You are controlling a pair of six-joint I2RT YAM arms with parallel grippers.
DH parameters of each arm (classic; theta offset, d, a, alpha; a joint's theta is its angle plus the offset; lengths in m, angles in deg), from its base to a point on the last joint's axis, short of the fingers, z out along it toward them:
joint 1: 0 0.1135 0.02 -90
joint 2: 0 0 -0.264 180
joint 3: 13.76 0 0.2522 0
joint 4: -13.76 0 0.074 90
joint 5: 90 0 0 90
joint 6: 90 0.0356 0 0
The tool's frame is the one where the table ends.
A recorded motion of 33 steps. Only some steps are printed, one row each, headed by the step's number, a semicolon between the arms.
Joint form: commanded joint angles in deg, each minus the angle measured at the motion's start. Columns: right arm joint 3, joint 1, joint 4, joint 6, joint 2, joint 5; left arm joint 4, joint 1, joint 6, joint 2, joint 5, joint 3.
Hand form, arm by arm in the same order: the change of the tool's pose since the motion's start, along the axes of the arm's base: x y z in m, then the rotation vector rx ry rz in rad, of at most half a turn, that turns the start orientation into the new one. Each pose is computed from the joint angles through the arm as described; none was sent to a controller.
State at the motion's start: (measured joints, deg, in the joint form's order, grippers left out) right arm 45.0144 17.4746 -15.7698 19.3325 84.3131 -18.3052; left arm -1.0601 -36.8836 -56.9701 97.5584 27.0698 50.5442
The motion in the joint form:
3: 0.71 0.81 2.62 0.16 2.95 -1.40; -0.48 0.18 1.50 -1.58 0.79 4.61
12: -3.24 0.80 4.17 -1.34 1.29 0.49; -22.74 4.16 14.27 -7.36 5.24 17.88
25: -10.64 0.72 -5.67 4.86 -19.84 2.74; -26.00 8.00 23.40 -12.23 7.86 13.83
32: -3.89 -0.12 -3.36 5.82 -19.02 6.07; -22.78 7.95 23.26 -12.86 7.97 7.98
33: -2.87 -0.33 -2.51 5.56 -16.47 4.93; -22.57 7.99 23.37 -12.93 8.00 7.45
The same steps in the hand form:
3: 0.0074 0.0075 -0.0072 0.0222 0.0012 0.0260; 0.0114 -0.0078 0.0320 -0.0616 -0.0934 -0.0231
12: -0.0050 0.0022 -0.0176 -0.0185 -0.0070 0.0274; 0.0195 0.0131 0.1097 -0.0280 -0.1835 -0.1478
25: -0.0649 -0.0193 0.0169 0.0210 -0.0320 -0.0811; 0.0091 0.0434 0.1101 -0.0026 -0.2494 -0.2121
32: -0.0429 -0.0178 0.0541 0.0381 -0.1749 -0.1457; 0.0006 0.0478 0.0849 0.0088 -0.2148 -0.2144
33: -0.0347 -0.0155 0.0513 0.0451 -0.1607 -0.1327; -0.0003 0.0485 0.0826 0.0105 -0.2120 -0.2154

